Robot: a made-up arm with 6 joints.
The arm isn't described. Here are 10 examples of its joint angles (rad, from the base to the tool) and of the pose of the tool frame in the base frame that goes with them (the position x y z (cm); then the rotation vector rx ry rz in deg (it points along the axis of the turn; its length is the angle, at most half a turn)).
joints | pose
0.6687 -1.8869 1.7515 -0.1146 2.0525 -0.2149 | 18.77 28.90 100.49 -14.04 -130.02 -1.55
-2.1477 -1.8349 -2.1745 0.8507 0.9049 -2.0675 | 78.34 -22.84 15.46 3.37 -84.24 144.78
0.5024 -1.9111 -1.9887 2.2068 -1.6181 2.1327 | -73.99 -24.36 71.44 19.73 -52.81 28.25
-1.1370 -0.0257 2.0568 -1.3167 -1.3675 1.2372 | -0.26 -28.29 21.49 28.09 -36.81 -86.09
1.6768 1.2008 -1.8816 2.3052 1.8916 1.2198 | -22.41 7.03 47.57 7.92 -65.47 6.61
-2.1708 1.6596 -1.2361 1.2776 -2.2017 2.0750 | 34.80 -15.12 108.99 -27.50 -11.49 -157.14
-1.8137 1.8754 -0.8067 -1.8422 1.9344 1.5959 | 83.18 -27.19 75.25 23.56 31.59 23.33
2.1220 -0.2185 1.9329 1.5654 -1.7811 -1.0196 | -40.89 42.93 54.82 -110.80 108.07 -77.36
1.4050 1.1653 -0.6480 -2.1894 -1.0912 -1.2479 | -18.02 -28.48 22.05 150.31 8.73 -17.29
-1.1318 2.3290 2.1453 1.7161 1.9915 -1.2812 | 15.08 -43.11 -4.35 -123.15 -52.37 -9.02
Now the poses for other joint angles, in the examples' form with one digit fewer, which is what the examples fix.
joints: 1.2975 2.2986 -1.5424 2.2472 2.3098 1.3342
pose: 15.1 20.9 28.4 -65.9 -18.7 -36.5
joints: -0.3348 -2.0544 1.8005 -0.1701 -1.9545 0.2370
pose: 51.0 38.6 1.0 -76.5 -15.3 103.5
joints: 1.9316 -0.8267 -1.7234 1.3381 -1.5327 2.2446
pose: -8.2 36.8 -80.0 -61.0 -161.4 -15.7
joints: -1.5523 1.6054 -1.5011 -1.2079 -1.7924 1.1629
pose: 50.7 0.1 20.1 -164.0 -10.1 2.3
